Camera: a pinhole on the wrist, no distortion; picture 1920 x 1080 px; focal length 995.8 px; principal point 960.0 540.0 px. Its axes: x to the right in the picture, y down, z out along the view. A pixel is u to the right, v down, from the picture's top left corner.
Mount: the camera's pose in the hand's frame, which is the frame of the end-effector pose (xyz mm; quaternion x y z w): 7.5 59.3 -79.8 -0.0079 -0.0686 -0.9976 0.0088
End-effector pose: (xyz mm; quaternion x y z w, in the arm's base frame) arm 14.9 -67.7 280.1 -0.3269 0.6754 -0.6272 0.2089
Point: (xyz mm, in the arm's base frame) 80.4 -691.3 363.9
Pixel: 248.0 976.4
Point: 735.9 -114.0 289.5
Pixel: 1817.1 1012.2
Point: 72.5 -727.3 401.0
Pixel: 199.2 1035.7
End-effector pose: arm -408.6 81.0 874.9 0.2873 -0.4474 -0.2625 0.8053
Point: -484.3 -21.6 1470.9
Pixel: 183.6 104.0
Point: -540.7 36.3 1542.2
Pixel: 338.6 35.2
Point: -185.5 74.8 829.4
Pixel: behind the camera
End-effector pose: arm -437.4 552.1 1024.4 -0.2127 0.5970 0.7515 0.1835
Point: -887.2 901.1 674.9
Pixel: outside the picture
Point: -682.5 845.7 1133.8
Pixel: 628.7 456.4
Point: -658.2 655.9 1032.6
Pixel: 142.0 493.5
